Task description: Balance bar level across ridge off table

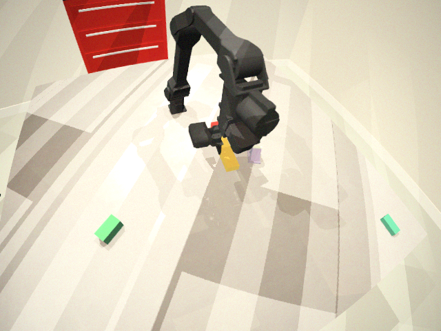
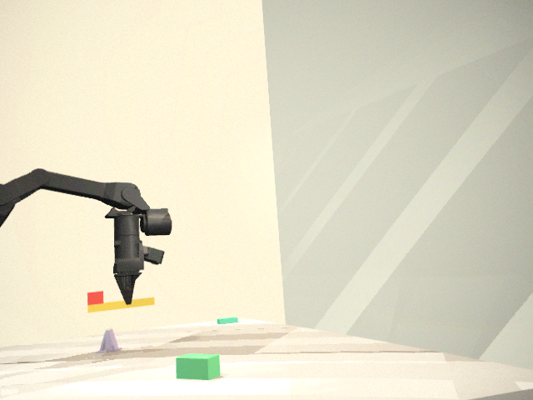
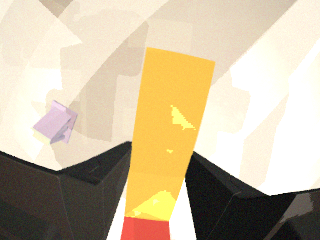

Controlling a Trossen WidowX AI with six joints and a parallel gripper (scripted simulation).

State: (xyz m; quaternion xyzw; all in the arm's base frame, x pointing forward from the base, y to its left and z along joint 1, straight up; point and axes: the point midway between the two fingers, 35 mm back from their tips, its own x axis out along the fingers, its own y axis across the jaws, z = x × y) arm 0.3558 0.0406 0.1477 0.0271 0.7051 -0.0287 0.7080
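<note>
Right now the bar is 4 cm behind my gripper tip and 1 cm above it. Round my gripper tip: green block: 35 cm to the right, 10 cm below, 7 cm ahead.
</note>
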